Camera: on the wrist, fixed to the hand. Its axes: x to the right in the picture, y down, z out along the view.
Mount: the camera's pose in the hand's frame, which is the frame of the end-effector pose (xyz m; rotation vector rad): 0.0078 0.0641 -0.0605 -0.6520 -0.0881 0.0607
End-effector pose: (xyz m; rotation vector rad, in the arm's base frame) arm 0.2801 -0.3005 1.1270 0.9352 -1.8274 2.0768
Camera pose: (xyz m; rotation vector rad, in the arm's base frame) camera 0.2198 -0.2579 1.0783 0.7942 -2.3701 1.3127
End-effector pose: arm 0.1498 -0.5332 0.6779 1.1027 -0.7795 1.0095
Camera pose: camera 0.0943 -0.4653 0.6895 0.5623 -1.1179 0.6780
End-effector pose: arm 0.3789 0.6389 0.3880 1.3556 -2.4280 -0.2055
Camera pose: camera 0.3466 0.6690 0.4647 0.9839 -2.1656 -0.9590
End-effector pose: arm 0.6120 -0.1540 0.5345 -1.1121 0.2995 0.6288
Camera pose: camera 0.5842 -0.1871 0.4573 -1.6958 0.0450 0.8575
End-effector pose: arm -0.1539 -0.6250 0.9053 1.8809 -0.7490 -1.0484
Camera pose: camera -0.1035 -0.6387 0.9768 1.2536 -0.4321 -1.1675
